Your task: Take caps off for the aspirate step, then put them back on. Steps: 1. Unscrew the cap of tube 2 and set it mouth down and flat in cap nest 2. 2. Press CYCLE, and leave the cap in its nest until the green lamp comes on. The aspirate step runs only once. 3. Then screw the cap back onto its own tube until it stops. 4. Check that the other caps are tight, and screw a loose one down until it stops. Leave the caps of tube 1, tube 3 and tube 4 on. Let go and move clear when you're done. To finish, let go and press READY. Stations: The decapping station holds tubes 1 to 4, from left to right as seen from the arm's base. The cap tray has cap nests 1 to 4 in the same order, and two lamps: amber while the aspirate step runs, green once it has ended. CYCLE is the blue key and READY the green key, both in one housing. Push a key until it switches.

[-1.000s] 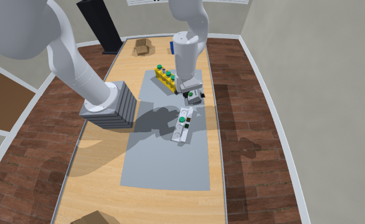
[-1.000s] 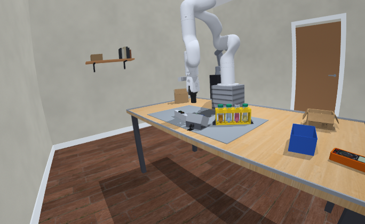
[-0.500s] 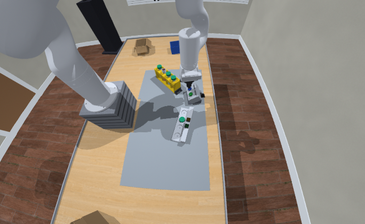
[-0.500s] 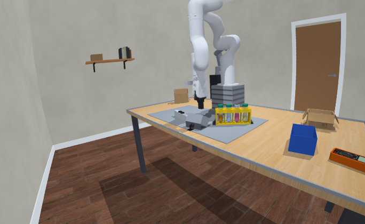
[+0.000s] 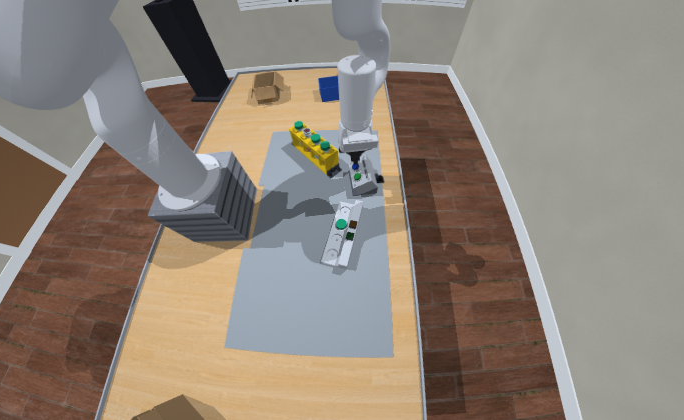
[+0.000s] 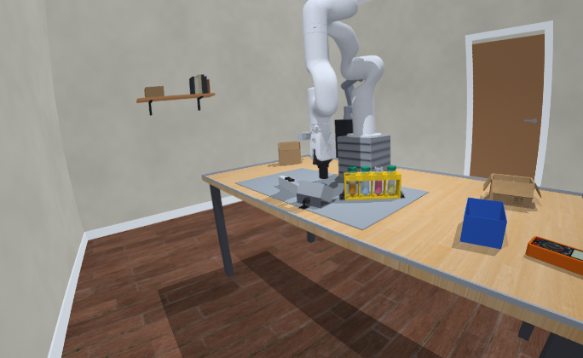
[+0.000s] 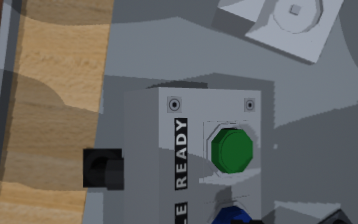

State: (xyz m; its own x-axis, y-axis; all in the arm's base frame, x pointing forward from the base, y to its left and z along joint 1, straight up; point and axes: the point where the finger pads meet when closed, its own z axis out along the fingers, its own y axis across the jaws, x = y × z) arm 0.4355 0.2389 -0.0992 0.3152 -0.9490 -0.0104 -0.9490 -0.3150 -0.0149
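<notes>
The blue key is 40 mm below my hand. Also, from my hand: green key: 20 mm ahead, 40 mm to the right, 40 mm below; green cap: 10 mm behind, 200 mm to the right, 100 mm below; key housing: 30 mm ahead, 20 mm to the right, 60 mm below.
</notes>
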